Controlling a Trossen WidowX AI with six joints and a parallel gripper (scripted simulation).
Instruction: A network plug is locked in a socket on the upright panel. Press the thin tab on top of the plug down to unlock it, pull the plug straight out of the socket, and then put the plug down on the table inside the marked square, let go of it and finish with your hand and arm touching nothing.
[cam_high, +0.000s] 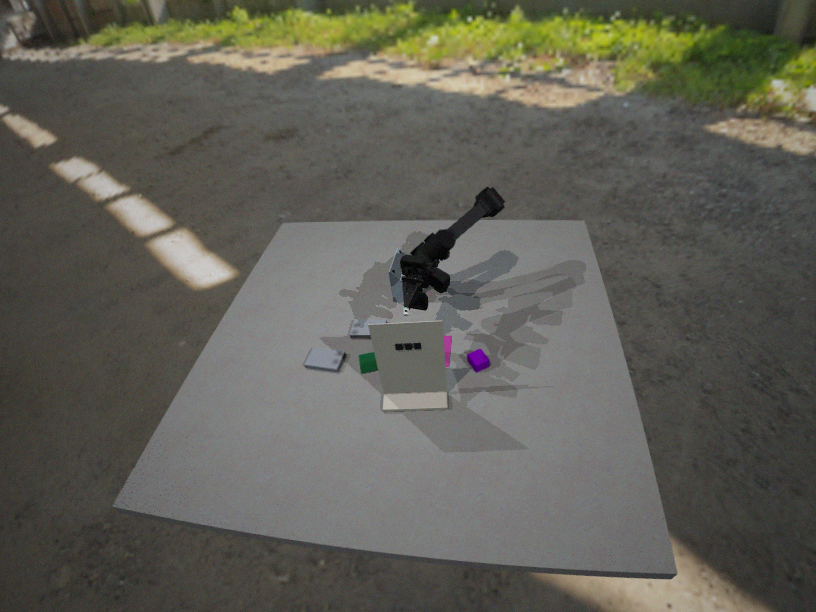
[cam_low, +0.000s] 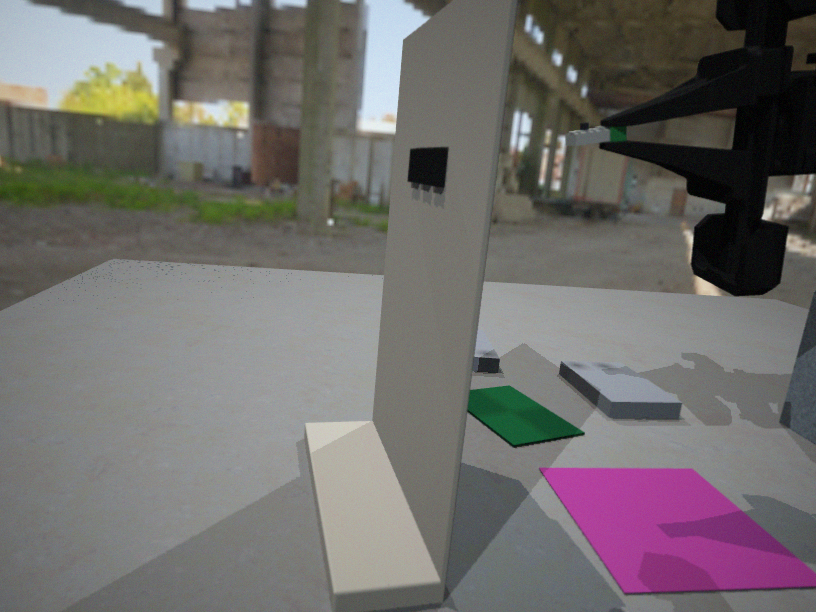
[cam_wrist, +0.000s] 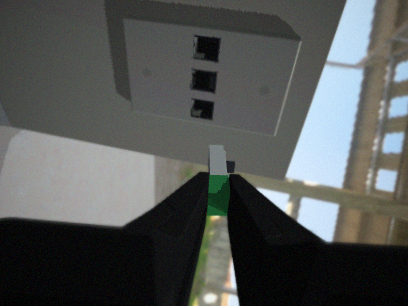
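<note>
Now: gripper tip 23 cm above the magenta square, 6 cm past it and 5 cm to the right of it. Also, from my gripper tip: network plug (1 cm ahead); upright panel (11 cm ahead, 10 cm below).
</note>
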